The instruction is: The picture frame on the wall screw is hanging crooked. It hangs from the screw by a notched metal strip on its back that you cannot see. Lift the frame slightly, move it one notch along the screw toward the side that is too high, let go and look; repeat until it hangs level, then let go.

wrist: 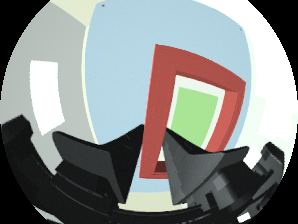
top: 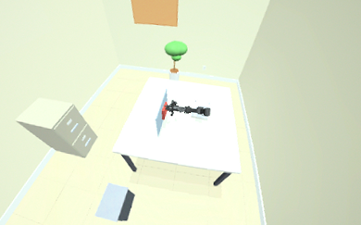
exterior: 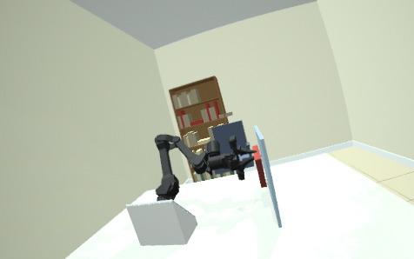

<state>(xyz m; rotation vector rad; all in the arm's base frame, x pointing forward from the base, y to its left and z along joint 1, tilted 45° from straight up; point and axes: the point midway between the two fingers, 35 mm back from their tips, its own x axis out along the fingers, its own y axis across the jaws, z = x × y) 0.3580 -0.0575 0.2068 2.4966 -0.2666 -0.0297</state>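
My gripper tip is now 50 mm above the picture frame, 10 mm to the right of it and 10 mm short of it. From my gripper tip the other things lie so: wall panel 60 mm below, 20 mm ahead, 10 mm to the left.
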